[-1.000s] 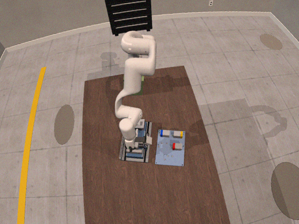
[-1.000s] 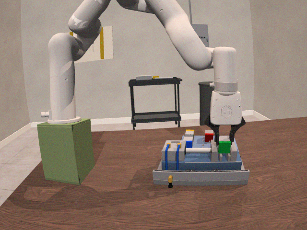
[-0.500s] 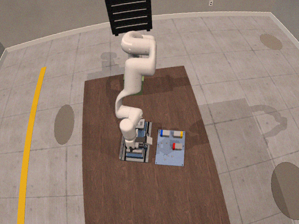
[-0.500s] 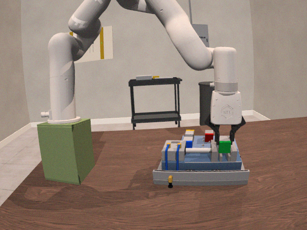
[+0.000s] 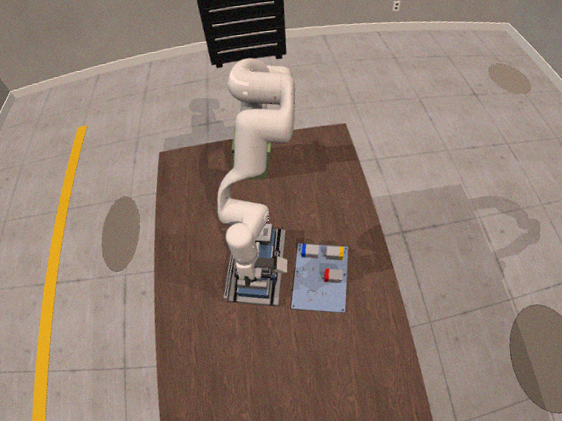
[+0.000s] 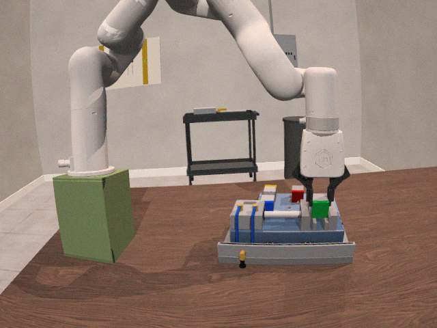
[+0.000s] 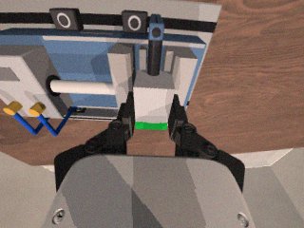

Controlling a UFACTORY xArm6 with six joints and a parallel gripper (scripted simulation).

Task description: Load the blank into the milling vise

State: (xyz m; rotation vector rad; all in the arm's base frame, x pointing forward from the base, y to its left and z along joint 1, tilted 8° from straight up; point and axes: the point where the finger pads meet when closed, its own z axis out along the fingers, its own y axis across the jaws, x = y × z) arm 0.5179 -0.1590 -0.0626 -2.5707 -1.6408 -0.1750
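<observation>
The green-ended blank is 2 cm below my hand. Also, from my hand: fixed jaw (5 cm below, 3 cm ahead, 1 cm to the right); then moving jaw (5 cm below, 3 cm behind, 1 cm to the left); then dark work stop rod (4 cm to the left, 3 cm below, 2 cm ahead).
</observation>
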